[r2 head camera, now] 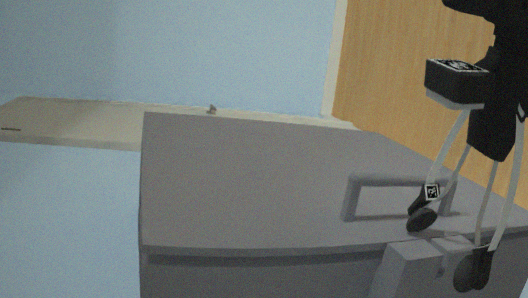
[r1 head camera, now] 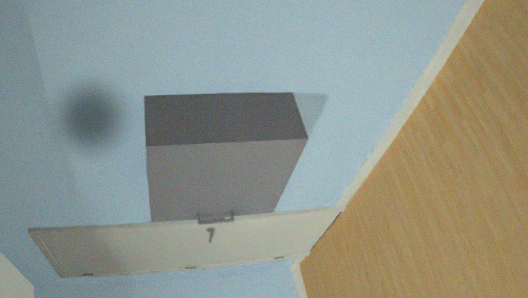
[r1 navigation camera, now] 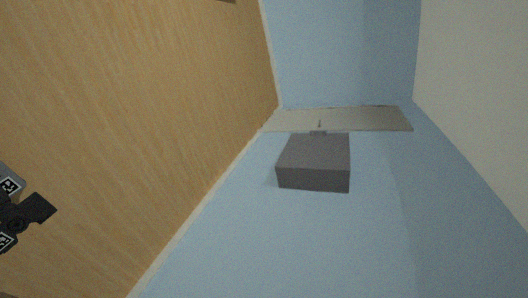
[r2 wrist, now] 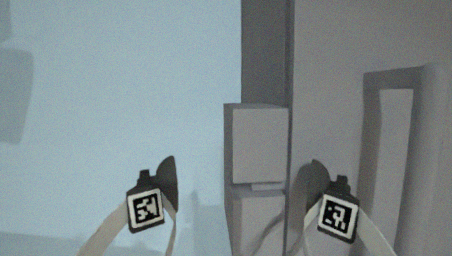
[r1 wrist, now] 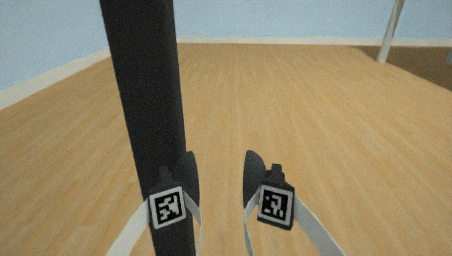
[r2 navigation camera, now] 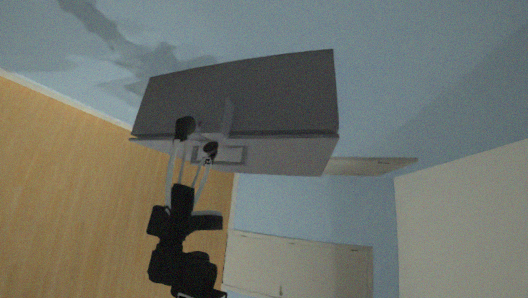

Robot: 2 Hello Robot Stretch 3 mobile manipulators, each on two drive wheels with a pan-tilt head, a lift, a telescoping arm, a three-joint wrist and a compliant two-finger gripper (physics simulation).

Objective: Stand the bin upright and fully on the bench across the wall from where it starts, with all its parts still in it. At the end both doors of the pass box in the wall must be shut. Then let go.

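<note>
The grey pass box juts from the blue wall in r1's views; its front is turned away, so its door state cannot be told. On r2's side, the pass box door lies against the box with a thin seam. It bears a bar handle. Latch blocks stand at its edge. My r2 gripper is open, fingers to either side of the blocks; contact is unclear. My r1 gripper is open and empty above the floor. Bin and benches do not show.
Cream room doors stand near the pass box. A dark upright mast is left of my r1 fingers. A pale post stands further off at the right.
</note>
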